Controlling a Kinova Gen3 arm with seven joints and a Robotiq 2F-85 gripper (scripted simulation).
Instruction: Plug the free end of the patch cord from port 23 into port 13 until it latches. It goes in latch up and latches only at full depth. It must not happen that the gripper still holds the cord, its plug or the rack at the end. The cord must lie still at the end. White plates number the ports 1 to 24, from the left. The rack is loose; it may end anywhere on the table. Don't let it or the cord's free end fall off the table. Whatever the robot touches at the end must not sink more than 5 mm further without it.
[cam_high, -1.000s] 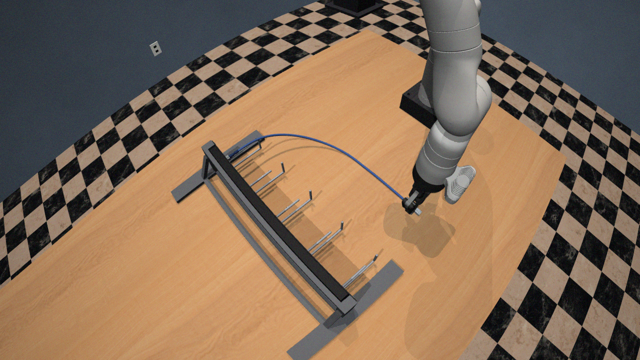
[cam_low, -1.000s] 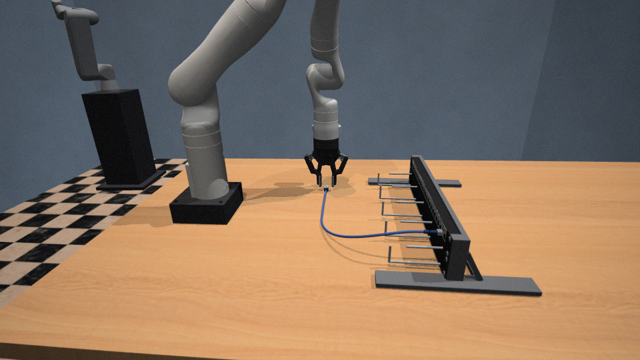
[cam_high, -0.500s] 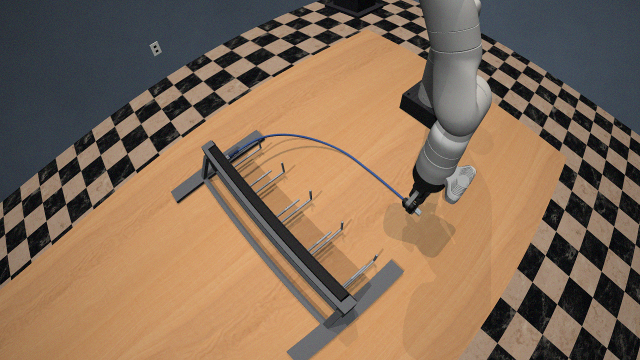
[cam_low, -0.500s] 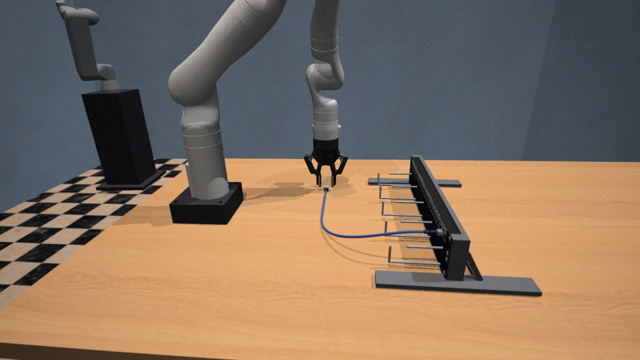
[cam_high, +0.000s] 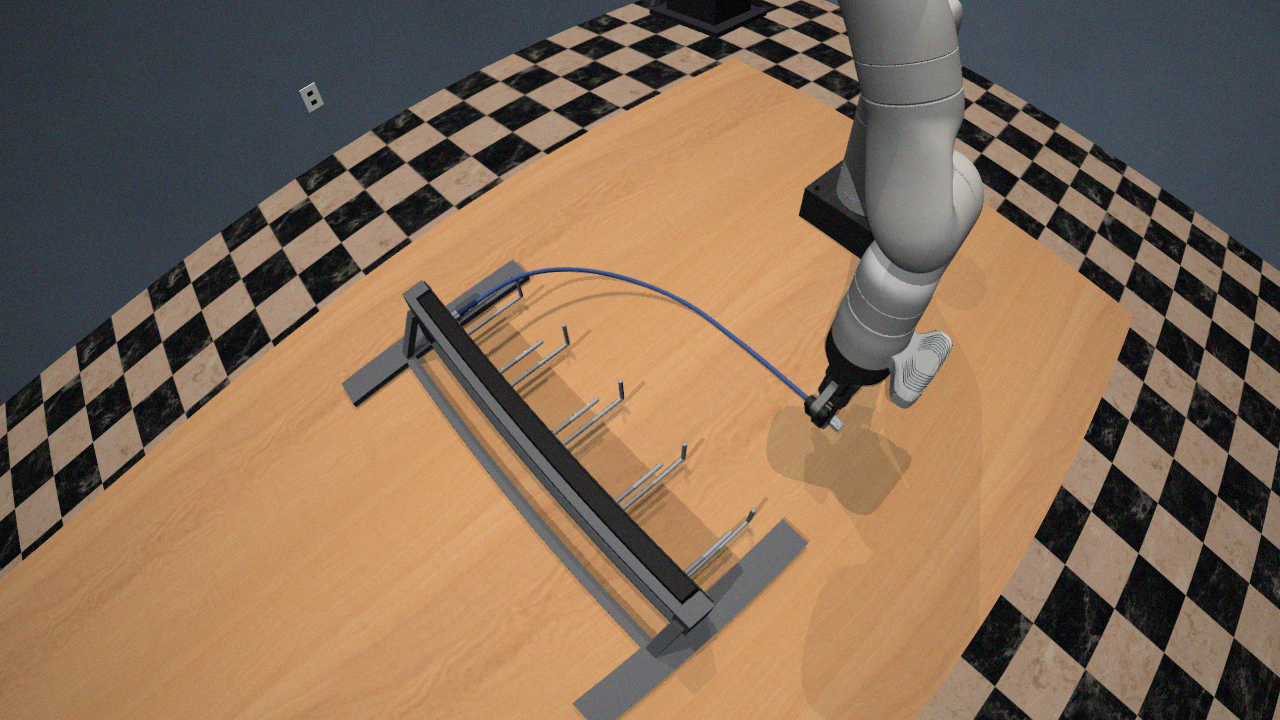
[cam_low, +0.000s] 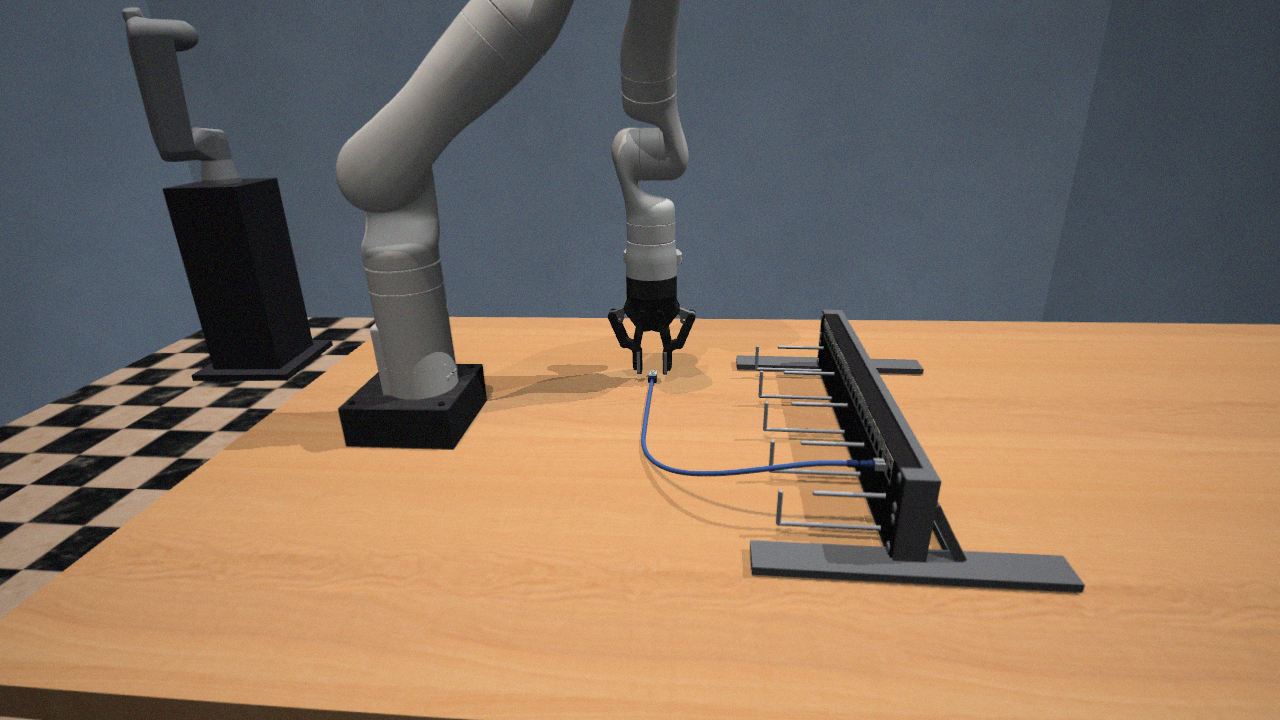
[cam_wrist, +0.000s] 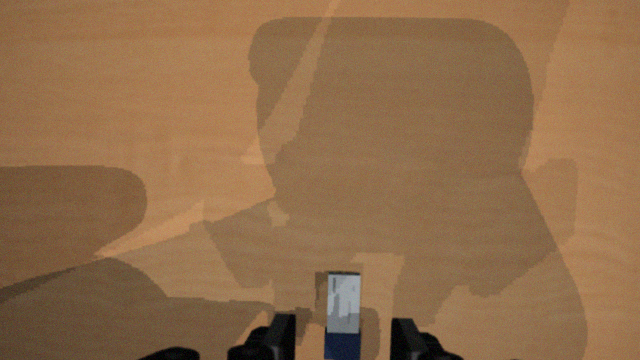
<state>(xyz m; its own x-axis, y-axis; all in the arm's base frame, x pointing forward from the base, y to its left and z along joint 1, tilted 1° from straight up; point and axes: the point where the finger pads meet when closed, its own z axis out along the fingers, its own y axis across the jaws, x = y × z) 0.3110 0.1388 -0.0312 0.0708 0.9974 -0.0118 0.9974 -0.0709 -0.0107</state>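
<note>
The plug is 3 cm below my hand and 1 cm to the left of it.
</note>
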